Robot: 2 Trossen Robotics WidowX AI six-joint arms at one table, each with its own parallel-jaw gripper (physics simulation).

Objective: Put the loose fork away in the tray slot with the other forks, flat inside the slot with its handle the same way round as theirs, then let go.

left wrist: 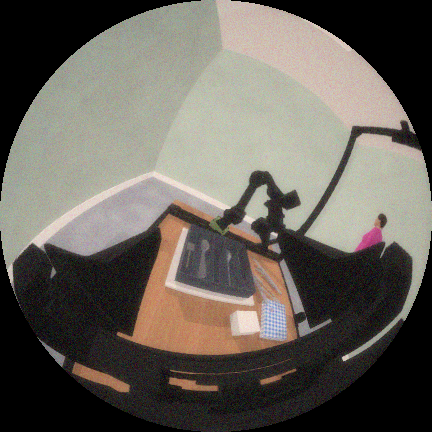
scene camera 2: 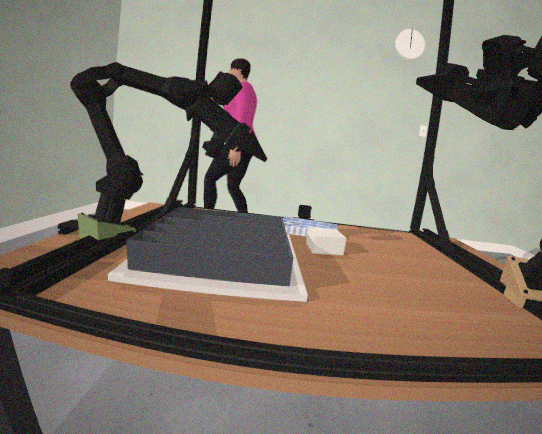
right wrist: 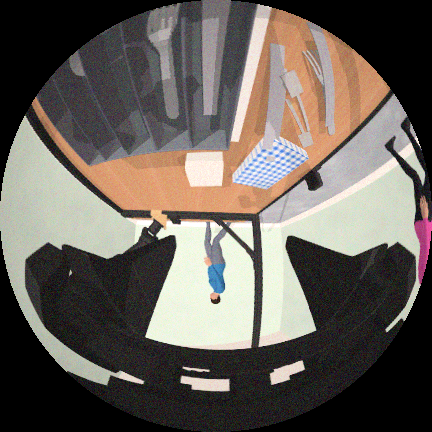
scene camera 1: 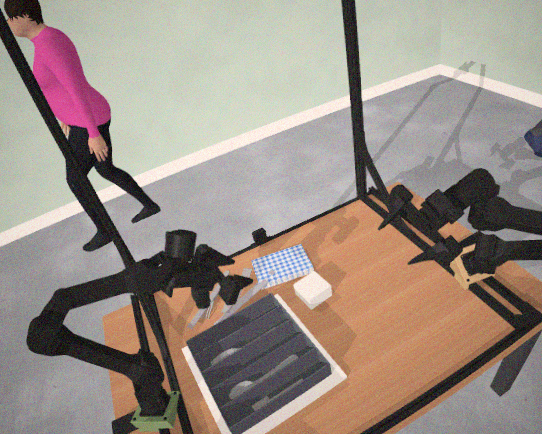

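Note:
A fork (right wrist: 166, 65) (left wrist: 229, 260) lies in a tray slot, tines at the top of the right wrist view and handle toward the checkered pad; how many forks share the slot I cannot tell. The tray (scene camera 1: 339, 376) (scene camera 2: 210, 294) (left wrist: 174, 272) (right wrist: 251, 75) has a white base and dark dividers. No loose fork can be made out clearly outside it. My right gripper (scene camera 1: 242, 271) (scene camera 2: 260, 154) (right wrist: 232, 241) is open and empty, raised beyond the tray, above the loose utensils. My left gripper (scene camera 1: 396, 244) (scene camera 2: 425, 82) is open and empty, high at the picture's right.
A flat grey utensil (right wrist: 275, 90), a tongs-like one (right wrist: 291, 84) and a long curved one (right wrist: 327, 85) lie beside the tray. A blue-checkered pad (scene camera 1: 283, 265) (left wrist: 273, 320) (right wrist: 270, 167) and a white block (scene camera 1: 312, 289) (scene camera 2: 326, 241) (left wrist: 245, 322) (right wrist: 204, 169) are near its end.

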